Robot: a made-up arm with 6 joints. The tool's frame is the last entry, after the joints.
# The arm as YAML. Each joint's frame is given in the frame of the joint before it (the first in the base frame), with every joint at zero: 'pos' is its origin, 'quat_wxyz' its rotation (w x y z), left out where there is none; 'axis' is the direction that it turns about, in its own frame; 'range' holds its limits. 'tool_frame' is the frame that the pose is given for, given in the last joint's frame.
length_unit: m
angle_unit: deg
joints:
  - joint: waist
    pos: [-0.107, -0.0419, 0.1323]
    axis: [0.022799, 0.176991, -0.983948]
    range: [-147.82, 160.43]
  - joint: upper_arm
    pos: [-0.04, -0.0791, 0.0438]
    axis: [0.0, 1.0, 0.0]
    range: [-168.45, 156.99]
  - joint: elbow
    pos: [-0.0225, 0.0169, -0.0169]
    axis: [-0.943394, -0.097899, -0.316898]
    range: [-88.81, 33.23]
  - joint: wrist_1
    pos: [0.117, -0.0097, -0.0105]
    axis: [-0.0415, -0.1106, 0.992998]
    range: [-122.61, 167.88]
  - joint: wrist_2
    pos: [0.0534, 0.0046, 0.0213]
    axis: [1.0, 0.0, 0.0]
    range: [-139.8, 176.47]
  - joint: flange
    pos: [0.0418, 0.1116, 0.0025]
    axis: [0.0, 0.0, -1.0]
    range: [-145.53, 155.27]
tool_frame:
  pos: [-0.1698, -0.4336, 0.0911]
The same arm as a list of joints. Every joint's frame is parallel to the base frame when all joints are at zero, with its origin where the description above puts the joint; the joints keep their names.
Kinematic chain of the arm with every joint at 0, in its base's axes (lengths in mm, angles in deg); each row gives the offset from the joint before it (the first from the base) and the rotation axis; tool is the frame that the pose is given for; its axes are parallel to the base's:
waist: xyz -107 -41.9 132.3 axis 0.022801 0.177008 -0.983945
upper_arm: xyz -40 -79.1 43.8 axis +y
elbow: xyz -22.5 16.9 -16.9 axis -0.943394 -0.097899 -0.316898
wrist_1: xyz 117 -9.7 -10.5 axis -0.0415 -0.1106 0.992998
wrist_2: xyz 53.4 4.6 21.3 axis +x
flange: xyz 41.8 111.6 2.5 axis -z
tool: xyz -169.8 -433.6 91.1
Joint limits (deg, base to tool): -147.82..160.43 -168.45..156.99 -88.81..33.23 -122.61..167.88 -139.8..176.47 -145.53..155.27

